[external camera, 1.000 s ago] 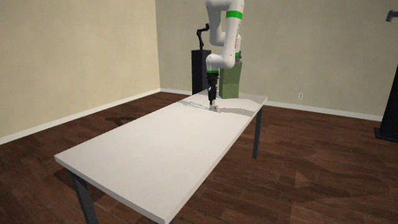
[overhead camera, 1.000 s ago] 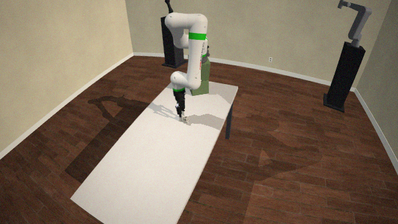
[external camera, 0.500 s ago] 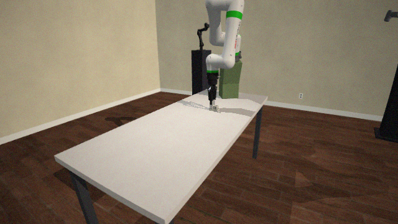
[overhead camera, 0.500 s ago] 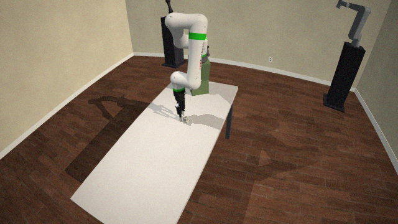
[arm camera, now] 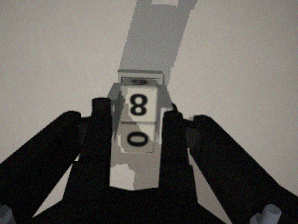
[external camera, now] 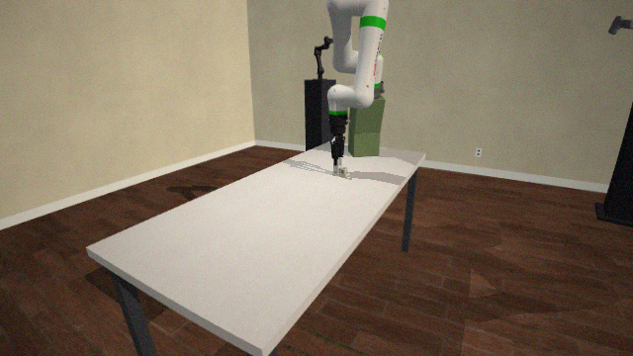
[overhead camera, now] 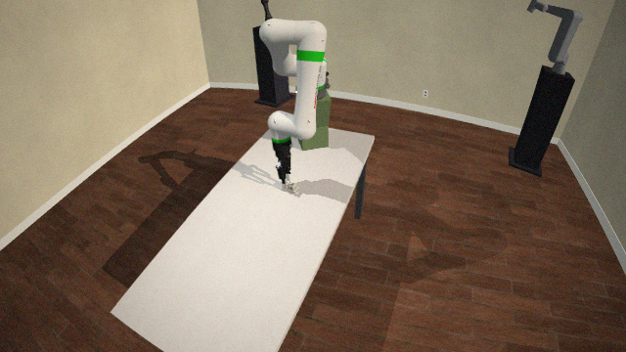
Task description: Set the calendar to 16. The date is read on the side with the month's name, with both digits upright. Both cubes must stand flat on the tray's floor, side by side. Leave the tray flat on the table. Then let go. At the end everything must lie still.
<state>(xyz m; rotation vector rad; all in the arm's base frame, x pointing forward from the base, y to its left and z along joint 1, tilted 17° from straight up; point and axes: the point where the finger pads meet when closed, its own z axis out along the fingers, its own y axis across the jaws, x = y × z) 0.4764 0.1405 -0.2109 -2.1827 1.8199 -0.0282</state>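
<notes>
My hand is 50 mm above the white calendar tray and 20 mm to the right of it. From my hand the other things lie so: cube 30 mm below.
</notes>
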